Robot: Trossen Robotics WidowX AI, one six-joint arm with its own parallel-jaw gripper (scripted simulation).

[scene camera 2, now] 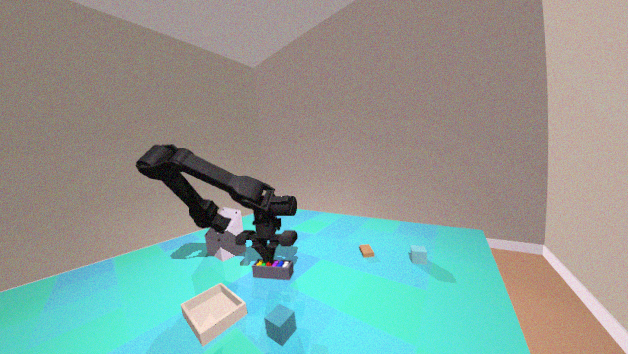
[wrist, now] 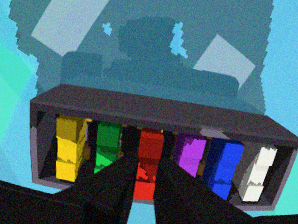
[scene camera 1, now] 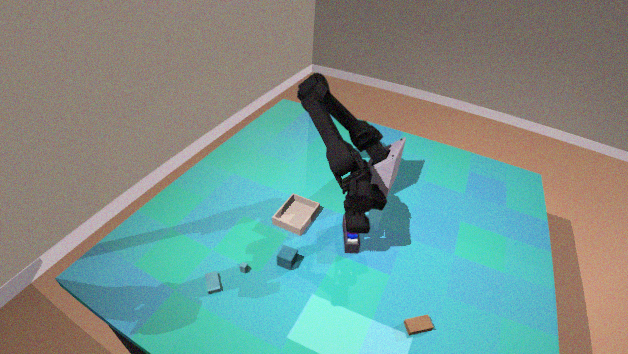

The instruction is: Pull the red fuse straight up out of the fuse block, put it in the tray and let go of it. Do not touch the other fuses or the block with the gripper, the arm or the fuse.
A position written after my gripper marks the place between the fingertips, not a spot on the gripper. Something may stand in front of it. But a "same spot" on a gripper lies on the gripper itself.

my gripper: scene camera 2; wrist; scene camera 1 351, 226
same spot on my gripper: [scene camera 2: 267, 253] = [wrist: 128, 198]
same spot on beige tray: [scene camera 1: 295, 215] = [scene camera 2: 212, 313]
